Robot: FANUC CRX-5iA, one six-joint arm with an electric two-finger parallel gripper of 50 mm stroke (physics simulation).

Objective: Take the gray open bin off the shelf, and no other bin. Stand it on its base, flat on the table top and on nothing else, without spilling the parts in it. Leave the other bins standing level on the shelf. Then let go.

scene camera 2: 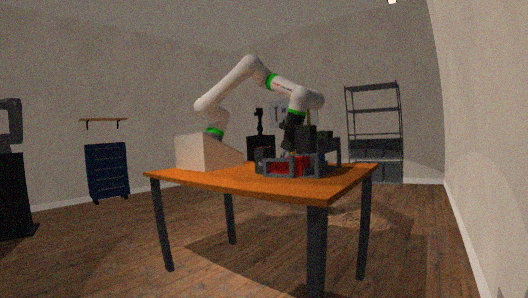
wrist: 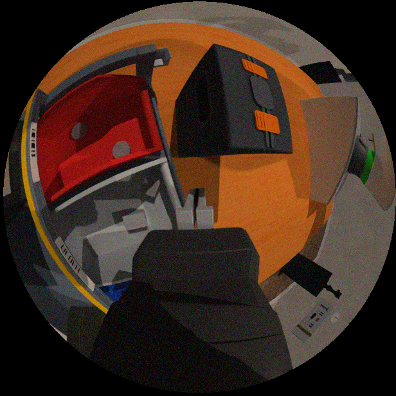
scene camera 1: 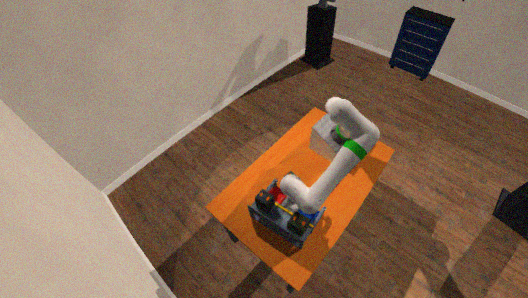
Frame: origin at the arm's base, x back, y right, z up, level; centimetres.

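Where they show: arm's base at its link origin: (scene camera 2: 211, 143) (scene camera 1: 339, 134).
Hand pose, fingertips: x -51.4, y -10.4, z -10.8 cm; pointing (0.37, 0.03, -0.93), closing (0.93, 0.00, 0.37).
Observation:
Things, the pixels of their centre, and the offset from my fingertips. "pt": a spot on its surface instead. Level surfaces: height alone.
- shelf at a spot on its surface: (scene camera 2: 278, 175) pt dx -13.1, dy +16.6, dz -4.1 cm
- red bin at a spot on its surface: (scene camera 2: 302, 165) pt dx -21.5, dy +10.0, dz -0.2 cm
- blue bin at the middle of its body: (scene camera 1: 305, 217) dx -7.6, dy -13.2, dz -0.8 cm
- black case at the middle of its body: (scene camera 2: 265, 160) dx +2.4, dy +9.2, dz +1.5 cm
- orange table at its surface level: dz -5.1 cm
The gray open bin (wrist: 172, 177) stands in the shelf (wrist: 95, 64) (scene camera 2: 278, 175) between the red bin (wrist: 65, 112) (scene camera 2: 302, 165) and the blue bin (wrist: 114, 291) (scene camera 1: 310, 216). Light gray parts lie in it. The arm covers most of it in scene camera 1. My gripper (wrist: 197, 197) is shut, its fingertips together, with no bin wall seen between them. The tips are just beside the gray bin's front wall, on its outer side in the wrist view. Whether they touch it I cannot tell. The tips are hidden in both scene views.
A black case (wrist: 260, 100) (scene camera 2: 260, 160) with orange latches stands on the orange table (wrist: 245, 215) (scene camera 2: 240, 185) in front of the red bin's end. Dark boxes (scene camera 1: 265, 199) (scene camera 1: 299, 224) stand on top of the shelf. The arm's pale pedestal (wrist: 330, 145) (scene camera 2: 190, 151) stands farther back.

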